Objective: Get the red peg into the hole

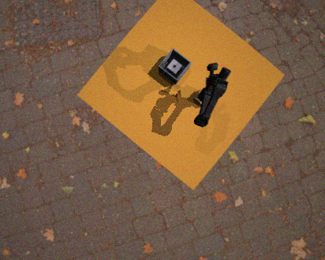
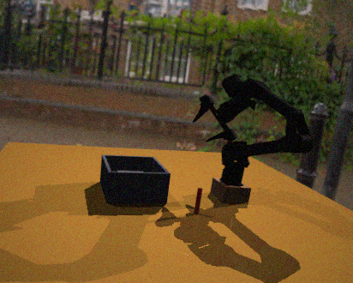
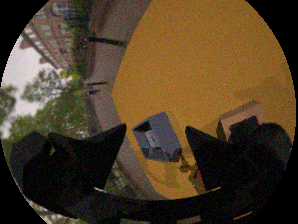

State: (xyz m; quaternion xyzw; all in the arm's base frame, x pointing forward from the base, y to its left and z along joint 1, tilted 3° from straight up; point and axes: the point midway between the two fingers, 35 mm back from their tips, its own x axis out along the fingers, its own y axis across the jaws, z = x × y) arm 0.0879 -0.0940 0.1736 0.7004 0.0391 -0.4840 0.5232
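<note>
Now: the red peg 80 mm ahead of my gripper tip, 230 mm to the left of it and 170 mm below it. From my gripper tip the other things lie so: grey plate: 240 mm ahead, 60 mm to the left, 160 mm below; dark box: 240 mm ahead, 60 mm to the left, 180 mm below.
</note>
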